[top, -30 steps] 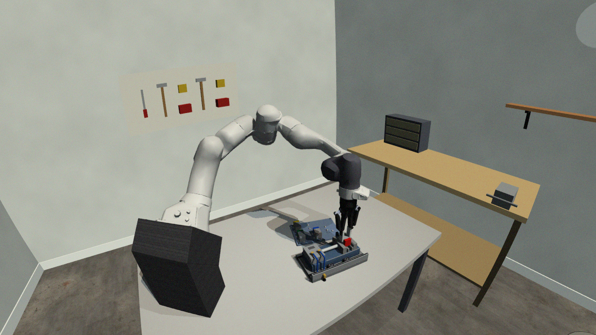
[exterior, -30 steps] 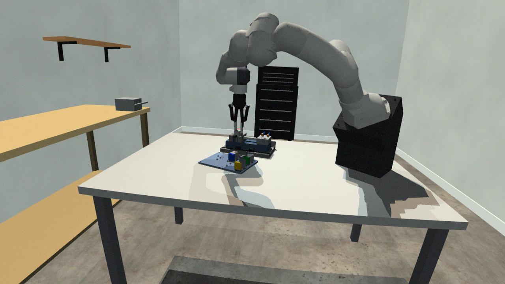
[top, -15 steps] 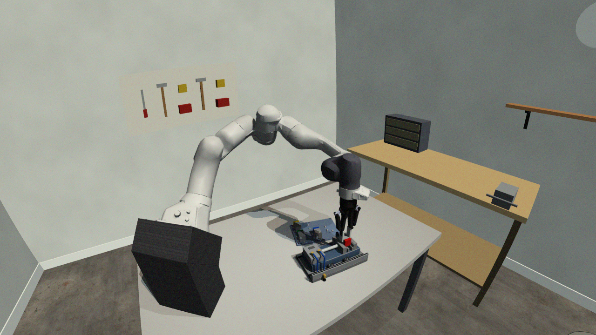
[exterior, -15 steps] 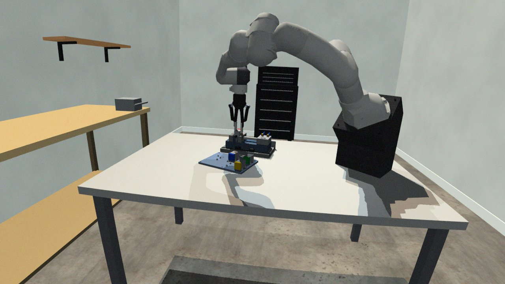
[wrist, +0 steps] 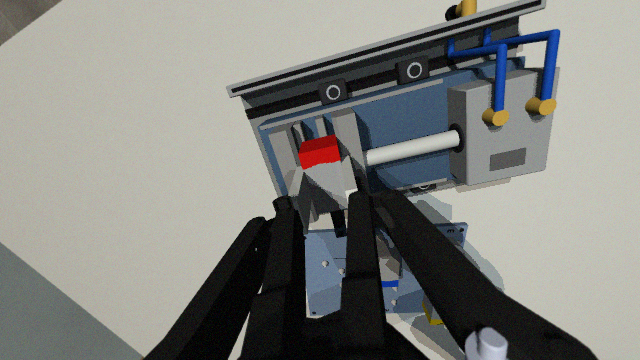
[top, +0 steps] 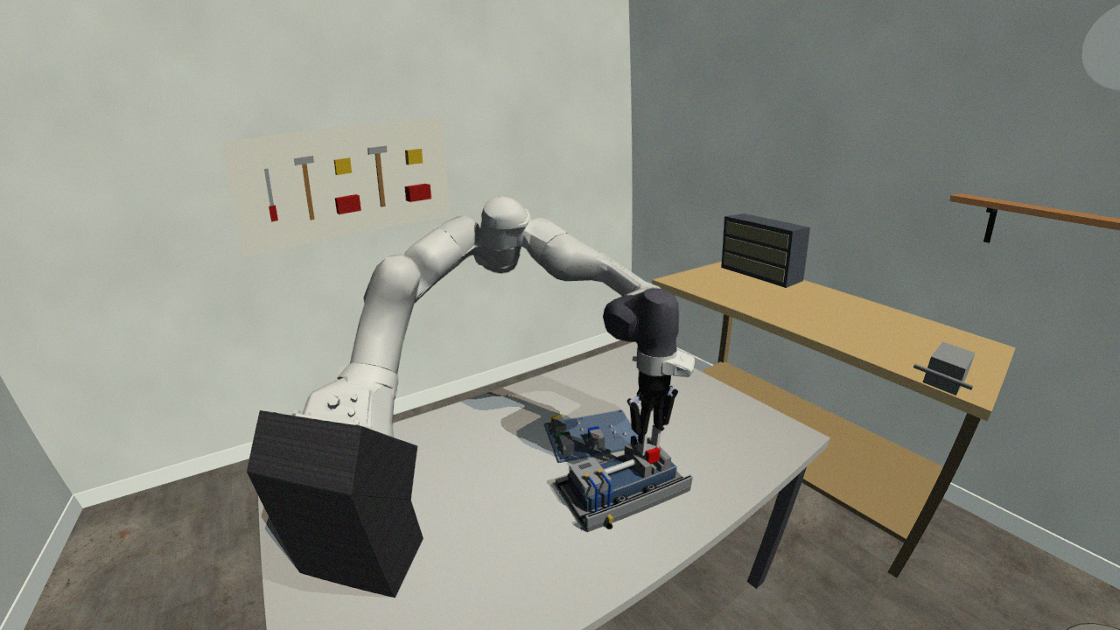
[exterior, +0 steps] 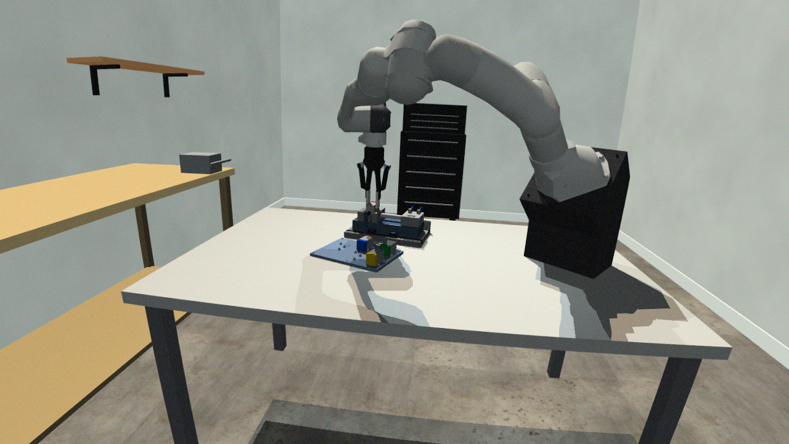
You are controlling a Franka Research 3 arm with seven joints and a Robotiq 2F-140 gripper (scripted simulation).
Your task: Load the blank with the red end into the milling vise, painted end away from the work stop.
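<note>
The fixed jaw is 60 mm below my hand, 30 mm ahead of it and 10 mm to the left of it. The rest, counted from my hand: vise: 100 mm below, 70 mm behind, 10 mm to the right; moving jaw: 60 mm below, 30 mm behind; white rod: 80 mm behind, 60 mm below, 10 mm to the right.
</note>
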